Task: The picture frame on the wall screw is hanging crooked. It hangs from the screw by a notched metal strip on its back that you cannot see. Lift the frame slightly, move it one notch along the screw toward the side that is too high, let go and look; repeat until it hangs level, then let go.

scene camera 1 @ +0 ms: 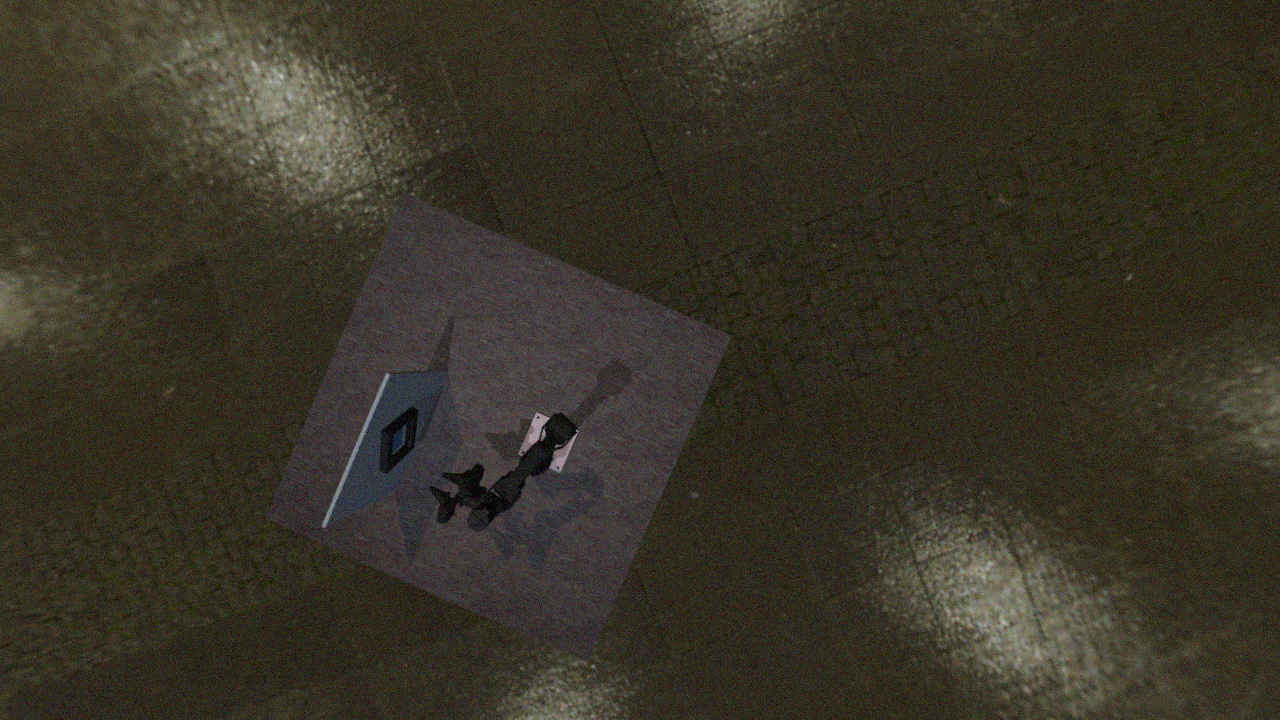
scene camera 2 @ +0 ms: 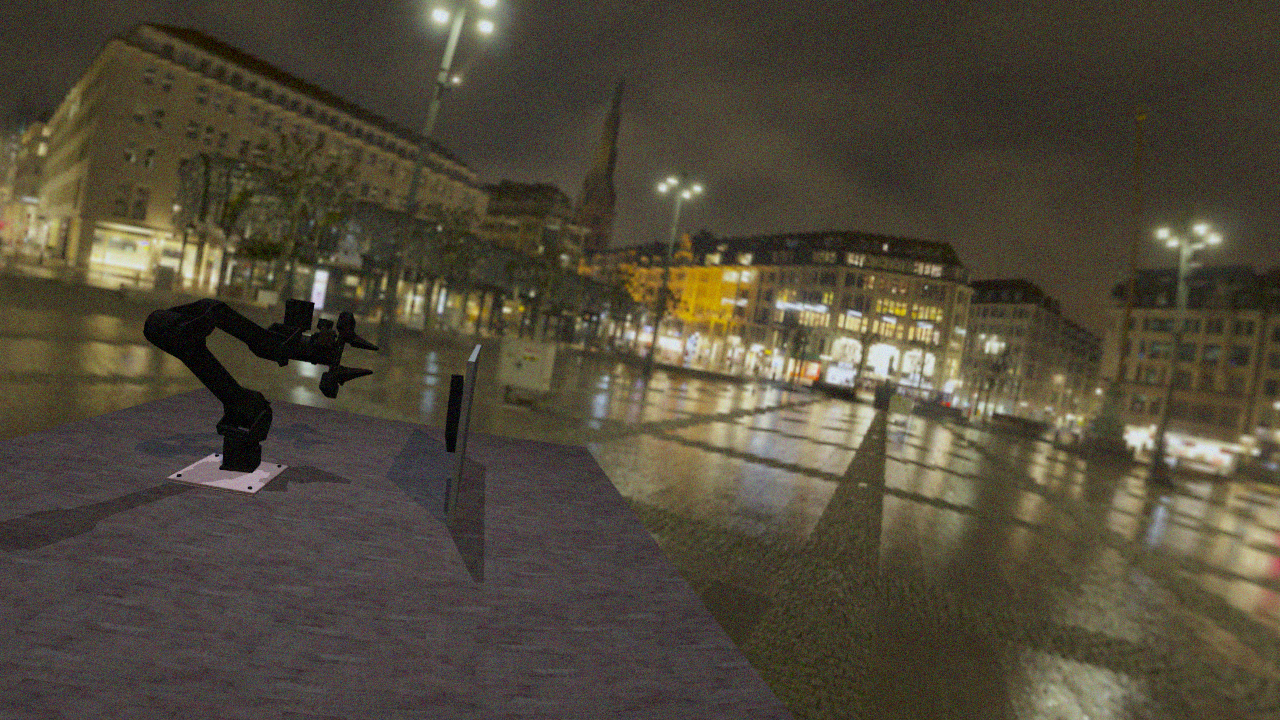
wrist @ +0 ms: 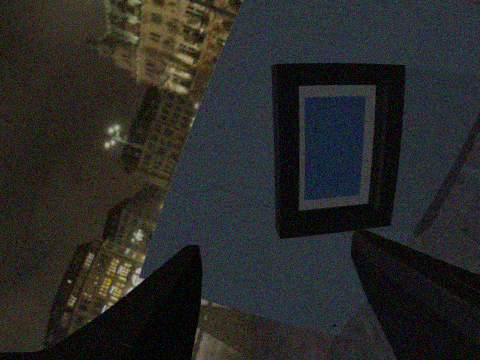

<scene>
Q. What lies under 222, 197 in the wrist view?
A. A wall panel.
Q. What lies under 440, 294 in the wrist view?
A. My gripper.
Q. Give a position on a picture frame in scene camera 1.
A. At 398, 438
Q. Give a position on a wall panel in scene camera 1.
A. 362, 483
</scene>
